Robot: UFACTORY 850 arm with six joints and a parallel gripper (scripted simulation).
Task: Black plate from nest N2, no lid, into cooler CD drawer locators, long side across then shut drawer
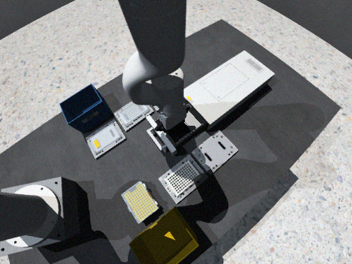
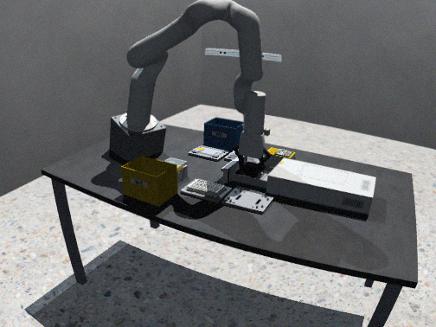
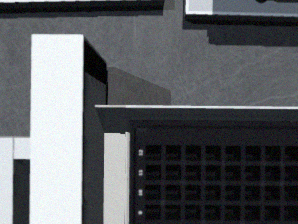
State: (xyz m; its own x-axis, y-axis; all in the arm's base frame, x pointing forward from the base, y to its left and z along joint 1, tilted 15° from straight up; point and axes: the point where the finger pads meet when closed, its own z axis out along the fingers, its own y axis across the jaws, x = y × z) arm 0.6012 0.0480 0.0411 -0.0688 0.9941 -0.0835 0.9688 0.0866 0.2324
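The drawer is 30 mm ahead of my hand and 20 mm below it. Also, from my hand: yellow-rimmed tip box 50 mm ahead, 180 mm to the left; then black plate 10 mm below; then white cooler 180 mm ahead, 10 mm to the left, 20 mm below.
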